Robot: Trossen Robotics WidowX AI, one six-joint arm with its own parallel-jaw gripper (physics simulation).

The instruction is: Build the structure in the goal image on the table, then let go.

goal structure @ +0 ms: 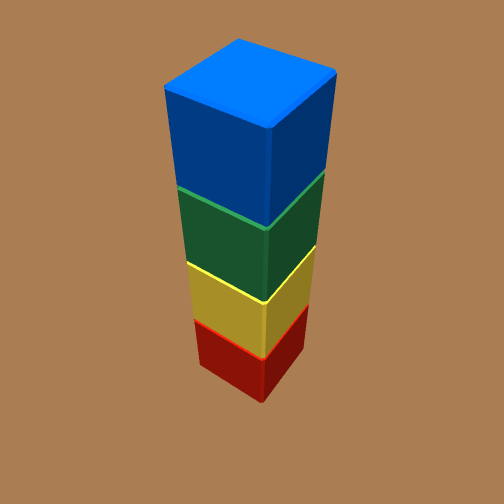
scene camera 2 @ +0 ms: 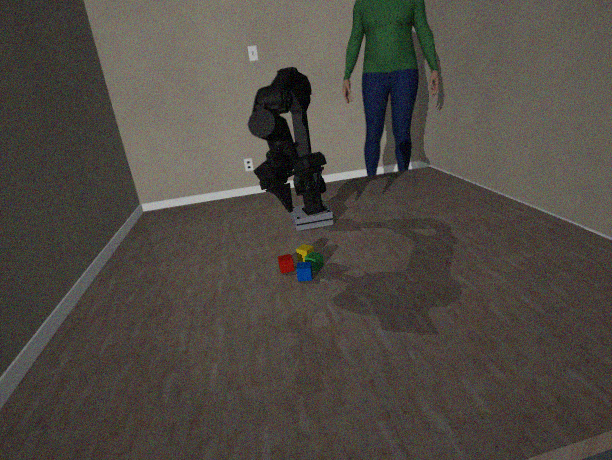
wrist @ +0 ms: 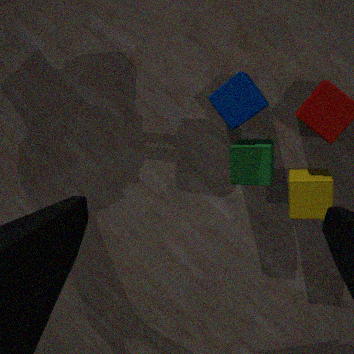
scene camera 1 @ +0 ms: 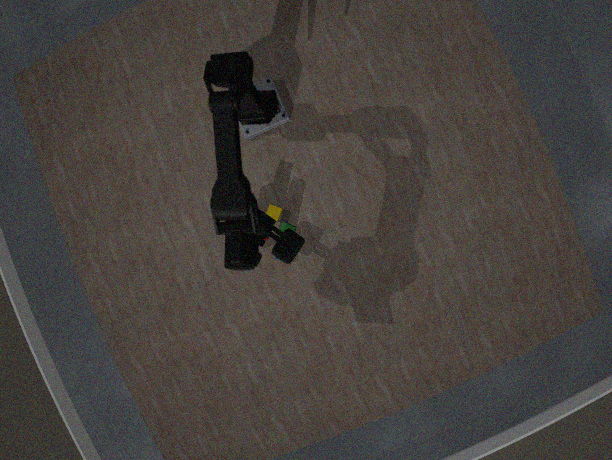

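A yellow cube (scene camera 1: 274, 212) (scene camera 2: 304, 250) (wrist: 311, 198), a green cube (scene camera 1: 287, 227) (scene camera 2: 315, 262) (wrist: 246, 165), a blue cube (scene camera 2: 304, 272) (wrist: 239, 100) and a red cube (scene camera 2: 286, 264) (wrist: 326, 111) lie apart in a loose group on the wood-look surface. In scene camera 1 the arm hides most of the red and blue cubes. My gripper (wrist: 208, 213) is open and empty, above the surface. In the wrist view its right finger is just beside the yellow cube's lower right corner, and the cubes lie ahead and to the right. The arm hides the fingers in scene camera 1.
The arm's pale base plate (scene camera 1: 265, 129) (scene camera 2: 314, 221) stands behind the cubes in scene camera 2. A person in a green top (scene camera 2: 390, 40) stands by the back wall (scene camera 2: 200, 100). Dark arm shadows fall across the surface to the right of the cubes in both scene views.
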